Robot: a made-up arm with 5 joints.
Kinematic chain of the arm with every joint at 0, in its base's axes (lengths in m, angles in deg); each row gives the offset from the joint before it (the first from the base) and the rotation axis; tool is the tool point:
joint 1: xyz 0 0 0.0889 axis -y
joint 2: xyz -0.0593 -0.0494 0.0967 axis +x
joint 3: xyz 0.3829 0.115 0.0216 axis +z
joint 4: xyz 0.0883 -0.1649 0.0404 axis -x
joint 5: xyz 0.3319 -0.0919 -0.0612 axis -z
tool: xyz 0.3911 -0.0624 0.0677
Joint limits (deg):
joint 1: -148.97..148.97
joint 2: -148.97..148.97
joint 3: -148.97..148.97
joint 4: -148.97..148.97
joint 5: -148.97..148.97
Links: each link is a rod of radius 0.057 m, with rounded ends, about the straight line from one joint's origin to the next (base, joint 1, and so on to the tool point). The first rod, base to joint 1, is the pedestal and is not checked.
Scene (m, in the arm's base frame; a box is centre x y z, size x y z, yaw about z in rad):
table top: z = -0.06
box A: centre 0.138 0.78 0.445 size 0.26 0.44 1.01 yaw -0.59
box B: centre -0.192 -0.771 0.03 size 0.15 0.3 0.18 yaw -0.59
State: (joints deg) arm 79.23 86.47 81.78 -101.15 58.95
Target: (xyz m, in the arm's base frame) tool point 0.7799 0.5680 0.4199
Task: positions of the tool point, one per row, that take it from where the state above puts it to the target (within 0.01 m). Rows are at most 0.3 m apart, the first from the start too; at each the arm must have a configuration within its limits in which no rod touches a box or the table.
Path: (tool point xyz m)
1: -0.4790 0.3398 0.8488
2: -0.2971 0.3073 0.9317
3: -0.1122 0.2855 0.9527
4: 0.1481 0.3925 0.9354
5: 0.4034 0.4748 0.8341
6: 0.6223 0.5325 0.6566
7: 0.7798 0.5680 0.4200

